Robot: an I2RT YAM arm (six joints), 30 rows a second.
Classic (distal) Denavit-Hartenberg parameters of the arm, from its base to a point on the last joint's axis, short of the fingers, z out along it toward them. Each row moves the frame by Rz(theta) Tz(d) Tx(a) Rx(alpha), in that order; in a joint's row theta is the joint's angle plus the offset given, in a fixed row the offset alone. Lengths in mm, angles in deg.
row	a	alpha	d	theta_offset
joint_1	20	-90	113.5	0
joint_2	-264	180	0	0
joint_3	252.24	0	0	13.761
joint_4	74	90	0	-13.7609
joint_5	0	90	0	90
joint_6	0	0	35.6	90
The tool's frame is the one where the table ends.
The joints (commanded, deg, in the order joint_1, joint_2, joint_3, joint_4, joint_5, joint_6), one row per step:
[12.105, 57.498, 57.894, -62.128, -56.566, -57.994]
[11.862, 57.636, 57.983, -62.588, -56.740, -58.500]
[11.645, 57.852, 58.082, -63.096, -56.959, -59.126]
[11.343, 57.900, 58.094, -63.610, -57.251, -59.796]
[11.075, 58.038, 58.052, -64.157, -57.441, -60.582]
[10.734, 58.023, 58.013, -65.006, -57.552, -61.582]
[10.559, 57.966, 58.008, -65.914, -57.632, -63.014]
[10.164, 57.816, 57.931, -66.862, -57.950, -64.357]
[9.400, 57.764, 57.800, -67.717, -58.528, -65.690]
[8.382, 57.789, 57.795, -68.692, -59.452, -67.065]
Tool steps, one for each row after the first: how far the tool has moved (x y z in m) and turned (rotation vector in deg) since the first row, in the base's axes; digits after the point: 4 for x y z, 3 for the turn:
[0.0001, -0.0006, -0.0002, 0.005, 0.089, 0.084]
[0.0003, -0.0012, -0.0005, 0.020, 0.195, 0.272]
[0.0000, -0.0020, -0.0008, 0.116, 0.202, 0.427]
[-0.0001, -0.0028, -0.0017, 0.087, 0.263, 0.623]
[-0.0011, -0.0039, -0.0024, -0.047, 0.268, 0.815]
[-0.0024, -0.0047, -0.0028, -0.228, -0.123, 1.370]
[-0.0040, -0.0060, -0.0033, -0.180, -0.381, 1.758]
[-0.0049, -0.0081, -0.0041, 0.109, -0.538, 1.864]
[-0.0055, -0.0108, -0.0043, 0.722, -0.627, 1.844]

